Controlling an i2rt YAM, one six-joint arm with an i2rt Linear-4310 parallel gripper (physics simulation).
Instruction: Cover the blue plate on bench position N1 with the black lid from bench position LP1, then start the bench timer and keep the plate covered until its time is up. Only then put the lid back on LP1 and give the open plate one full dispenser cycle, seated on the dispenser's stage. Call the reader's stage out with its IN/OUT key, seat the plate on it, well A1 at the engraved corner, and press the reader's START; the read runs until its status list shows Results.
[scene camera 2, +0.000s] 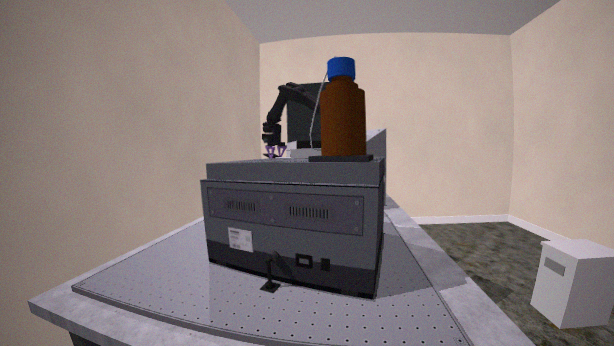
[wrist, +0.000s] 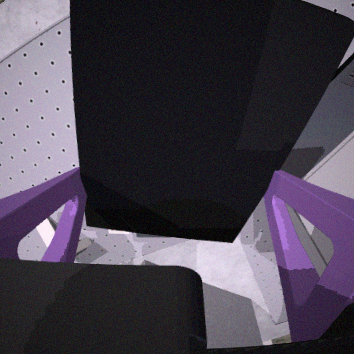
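The black lid fills the middle of the wrist view, between the two purple fingers. My gripper is shut on it, with one finger against each side. In the scene view the gripper points down behind the top of the large grey instrument, and a dark sliver shows at the fingertips. The lid hangs above the bench and hides much of what lies below it. The blue plate, its wells and the bench timer cannot be made out in either view.
A brown bottle with a blue cap and a thin tube stands on the grey instrument. A dark upright panel is behind it. The perforated bench board extends around. A white box stands on the floor at right.
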